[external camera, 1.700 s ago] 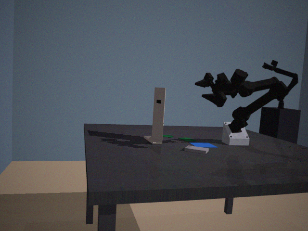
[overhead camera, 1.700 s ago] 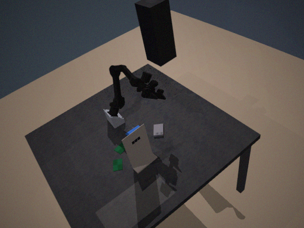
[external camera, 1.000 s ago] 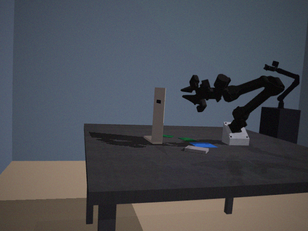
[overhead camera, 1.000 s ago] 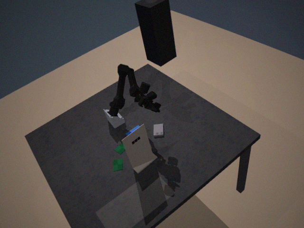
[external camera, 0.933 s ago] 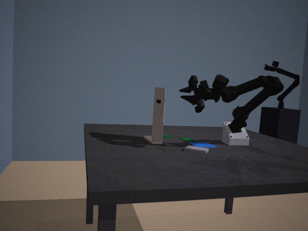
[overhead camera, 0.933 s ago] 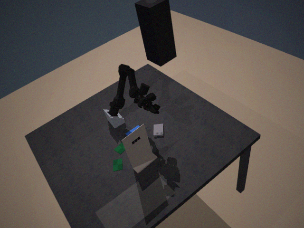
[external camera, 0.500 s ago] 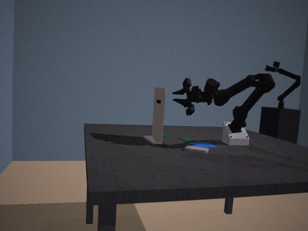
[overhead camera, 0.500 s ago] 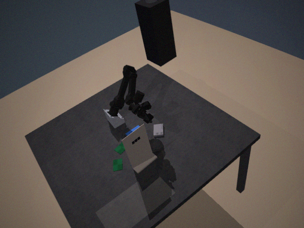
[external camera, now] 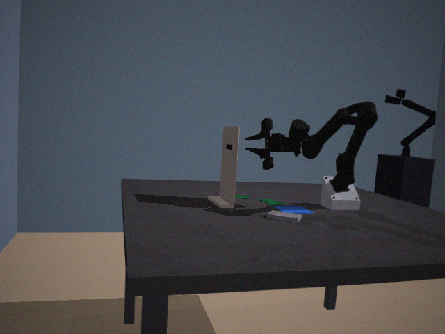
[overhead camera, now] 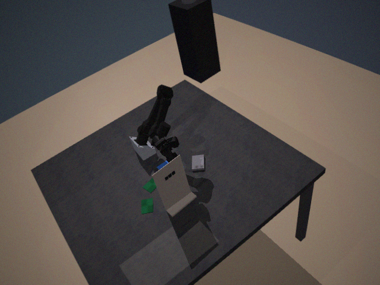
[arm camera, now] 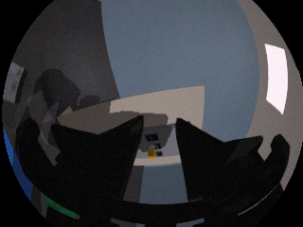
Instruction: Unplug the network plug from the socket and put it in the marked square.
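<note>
Right now my gripper tip is 2 cm short of the network plug, 7 cm to the left of it and 2 cm above it. Also, from my gripper tip: blue marked square: 20 cm behind, 5 cm to the left, 24 cm below; then grey panel: 4 cm ahead, 7 cm to the right, 10 cm below; then pale grey flat block: 9 cm behind, 18 cm to the left, 23 cm below.
</note>
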